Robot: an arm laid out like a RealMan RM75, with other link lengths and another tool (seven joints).
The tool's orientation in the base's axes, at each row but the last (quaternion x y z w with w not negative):
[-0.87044, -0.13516, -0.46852, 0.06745]
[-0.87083, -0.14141, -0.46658, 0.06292]
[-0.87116, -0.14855, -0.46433, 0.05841]
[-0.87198, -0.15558, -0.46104, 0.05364]
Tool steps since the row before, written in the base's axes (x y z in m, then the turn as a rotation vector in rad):
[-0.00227, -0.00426, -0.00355, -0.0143, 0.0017, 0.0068]
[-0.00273, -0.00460, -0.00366, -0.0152, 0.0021, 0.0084]
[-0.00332, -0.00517, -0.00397, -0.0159, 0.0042, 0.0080]
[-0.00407, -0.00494, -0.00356, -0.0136, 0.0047, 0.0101]
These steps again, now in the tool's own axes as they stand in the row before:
[-0.00488, 0.00336, -0.00089, -0.0015, -0.0058, -0.0147]
[-0.00533, 0.00347, -0.00124, -0.0006, -0.0064, -0.0163]
[-0.00608, 0.00372, -0.00164, -0.0009, -0.0087, -0.0161]
[-0.00616, 0.00319, -0.00235, 0.0022, -0.0083, -0.0153]

